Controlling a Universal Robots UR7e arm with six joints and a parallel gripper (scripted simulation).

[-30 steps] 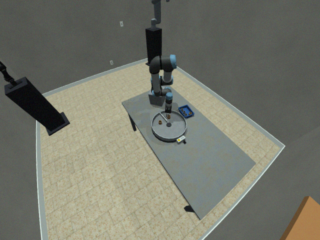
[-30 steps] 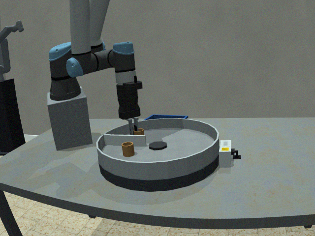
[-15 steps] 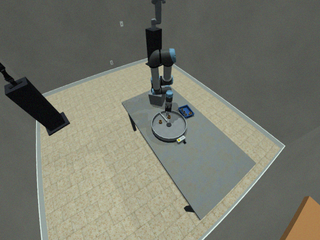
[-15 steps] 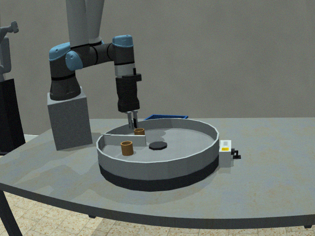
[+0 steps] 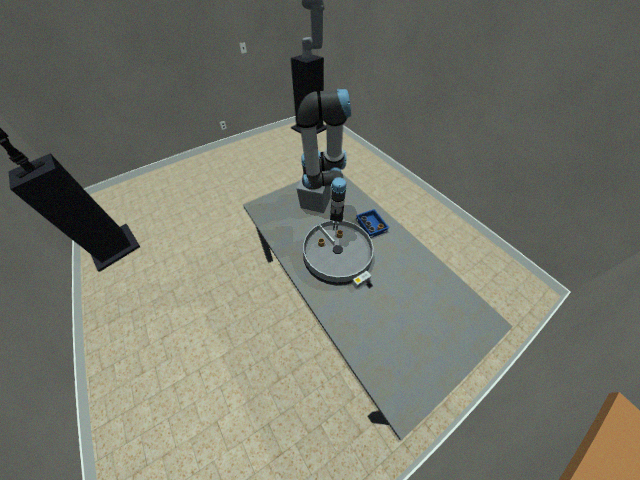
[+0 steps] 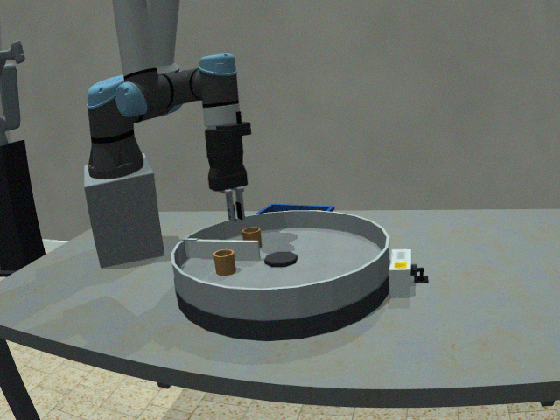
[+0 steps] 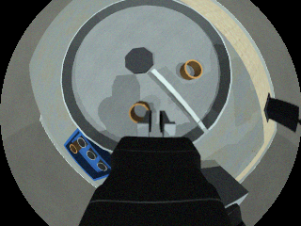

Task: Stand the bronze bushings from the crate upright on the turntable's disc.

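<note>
My gripper is now 10 cm short of the blue crate, 27 cm to the right of it and 11 cm above it. Round my hand: turntable disc: 9 cm ahead, 7 cm to the right, 9 cm below.
</note>
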